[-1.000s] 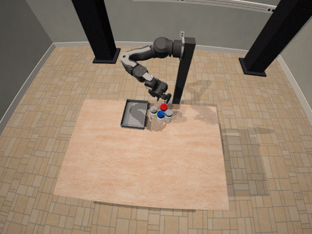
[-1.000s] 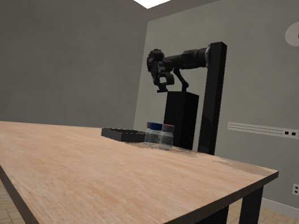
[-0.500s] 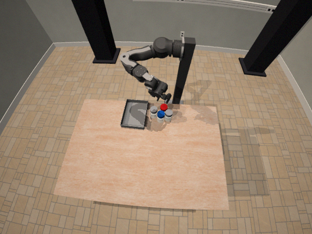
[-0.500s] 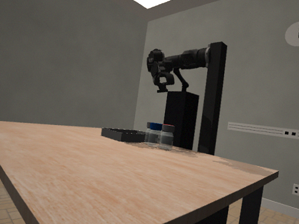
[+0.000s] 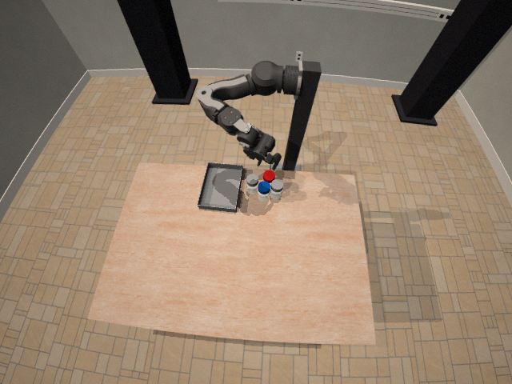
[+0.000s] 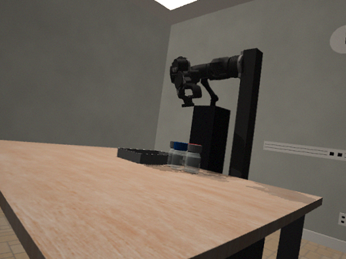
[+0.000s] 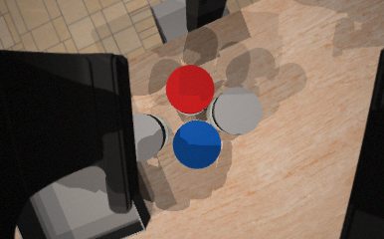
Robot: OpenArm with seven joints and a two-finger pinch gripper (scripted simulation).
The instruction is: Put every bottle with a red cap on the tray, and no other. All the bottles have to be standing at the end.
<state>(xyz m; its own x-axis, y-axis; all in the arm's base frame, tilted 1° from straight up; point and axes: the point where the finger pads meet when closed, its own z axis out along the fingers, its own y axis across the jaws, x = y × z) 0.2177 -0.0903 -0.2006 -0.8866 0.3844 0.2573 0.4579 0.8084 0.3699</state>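
Right now my hand is 40 mm past the red-capped bottle, 10 mm to the right of it and 220 mm above it. Also, from my hand: blue-capped bottle (20 mm ahead, 10 mm to the right, 220 mm below); dark grey tray (10 mm behind, 220 mm to the right, 250 mm below).
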